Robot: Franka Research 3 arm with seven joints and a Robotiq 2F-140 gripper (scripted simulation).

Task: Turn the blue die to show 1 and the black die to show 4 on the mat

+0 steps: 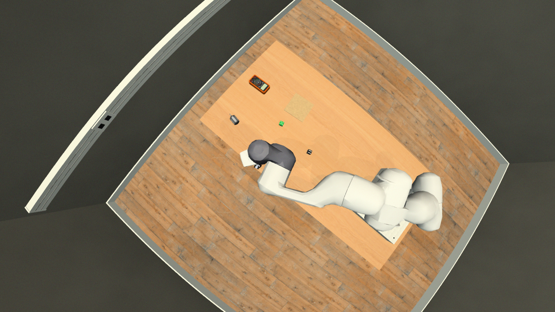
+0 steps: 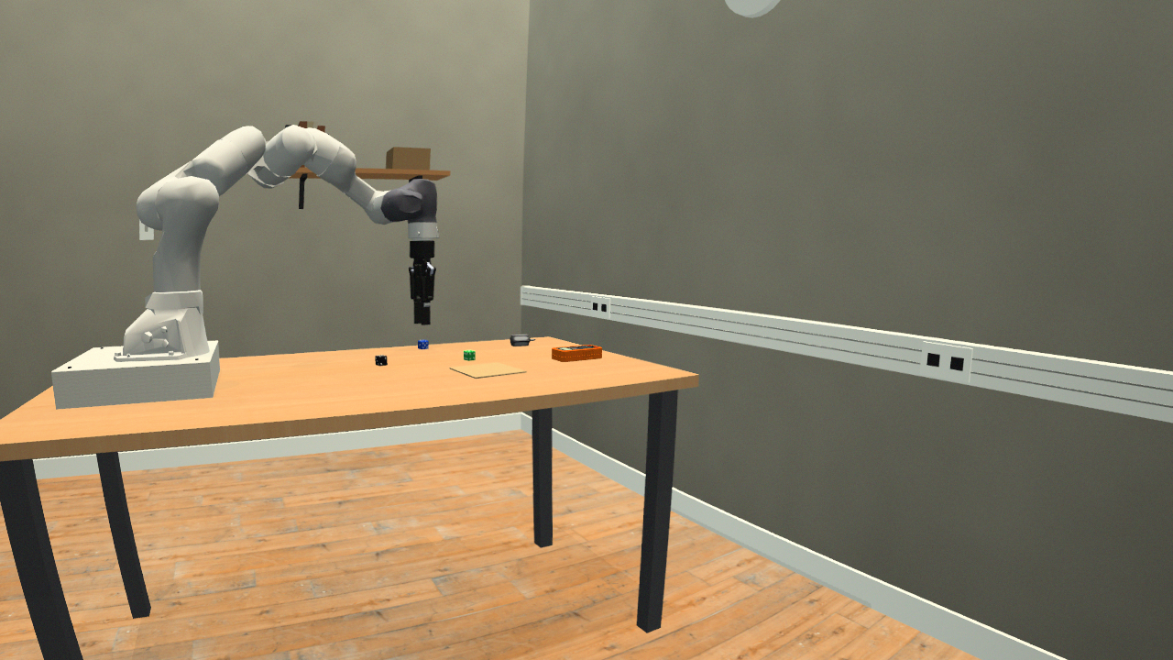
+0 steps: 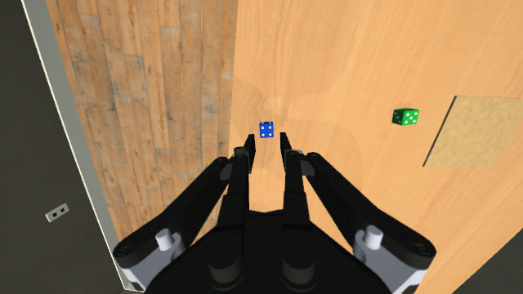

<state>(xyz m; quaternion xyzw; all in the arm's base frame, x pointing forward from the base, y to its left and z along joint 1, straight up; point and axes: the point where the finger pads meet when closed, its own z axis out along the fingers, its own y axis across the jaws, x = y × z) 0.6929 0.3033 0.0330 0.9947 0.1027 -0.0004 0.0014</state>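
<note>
Now: hand 90 mm above the blue die. Also, from my hand: green die: 240 mm to the right, 90 mm below, 60 mm ahead; then grey gadget: 310 mm ahead, 90 mm below, 70 mm to the right; then black die: 210 mm to the right, 180 mm behind, 90 mm below.
</note>
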